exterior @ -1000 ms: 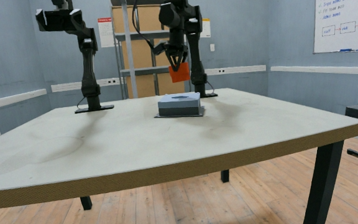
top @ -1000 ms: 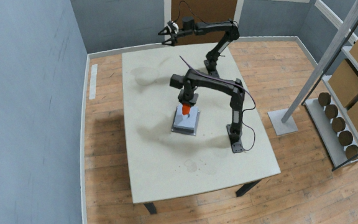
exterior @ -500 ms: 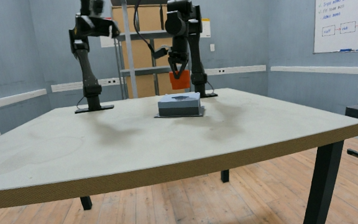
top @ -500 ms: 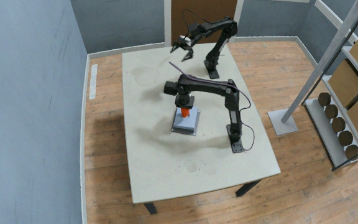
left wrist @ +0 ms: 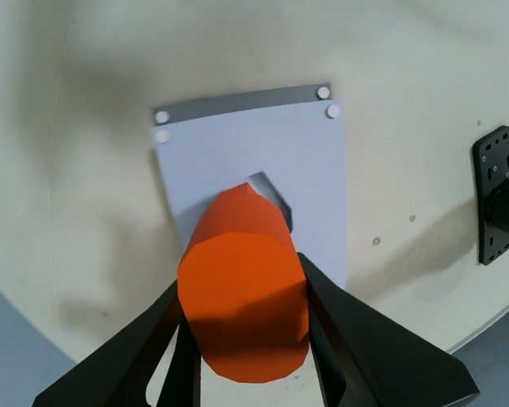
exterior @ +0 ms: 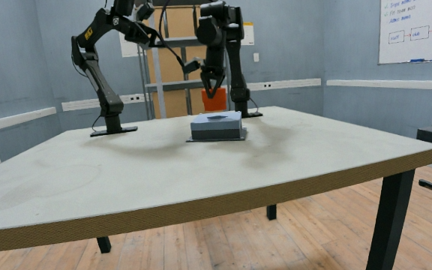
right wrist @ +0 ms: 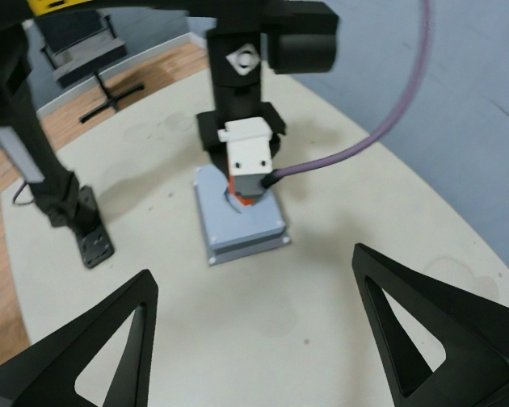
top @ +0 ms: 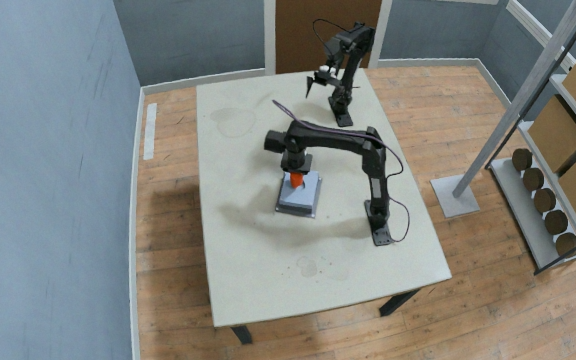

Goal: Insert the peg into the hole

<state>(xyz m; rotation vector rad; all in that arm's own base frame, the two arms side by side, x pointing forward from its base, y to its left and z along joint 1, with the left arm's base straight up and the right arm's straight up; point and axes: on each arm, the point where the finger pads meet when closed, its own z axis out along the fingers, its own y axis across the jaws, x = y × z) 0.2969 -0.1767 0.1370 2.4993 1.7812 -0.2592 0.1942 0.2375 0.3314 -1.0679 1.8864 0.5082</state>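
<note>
The light blue plate lies 10 mm behind my left hand, 10 mm to the left of it and 90 mm below it. Round my left hand: orange many-sided peg 10 mm to the left, 20 mm below; then grey base 10 mm behind, 10 mm to the left, 130 mm below.
</note>
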